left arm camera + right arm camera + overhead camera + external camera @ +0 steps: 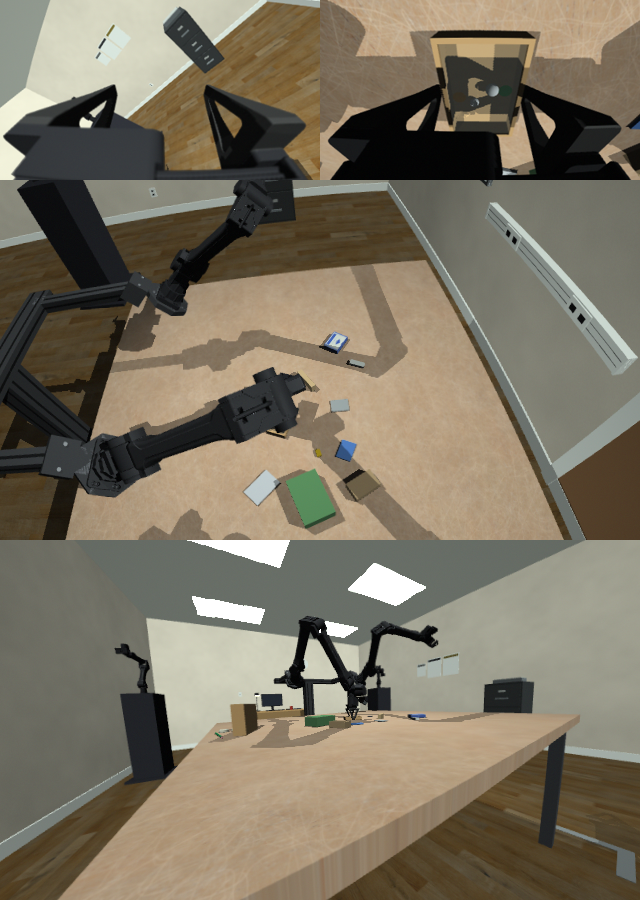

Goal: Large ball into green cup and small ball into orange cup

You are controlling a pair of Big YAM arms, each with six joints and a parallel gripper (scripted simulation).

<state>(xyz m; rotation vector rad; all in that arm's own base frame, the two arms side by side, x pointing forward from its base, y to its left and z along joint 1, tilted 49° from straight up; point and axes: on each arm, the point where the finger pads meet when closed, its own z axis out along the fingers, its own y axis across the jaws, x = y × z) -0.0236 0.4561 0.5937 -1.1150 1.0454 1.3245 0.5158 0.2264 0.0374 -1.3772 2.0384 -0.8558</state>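
Now: the covered wooden puzzle 1 cm below my right hand. From my right hand the other things lie so: small yellow piece (13 cm ahead, 12 cm to the right, 1 cm below); grey tile (21 cm ahead, 6 cm to the left, 1 cm below); blue tile (22 cm ahead, 11 cm to the right, 1 cm below).
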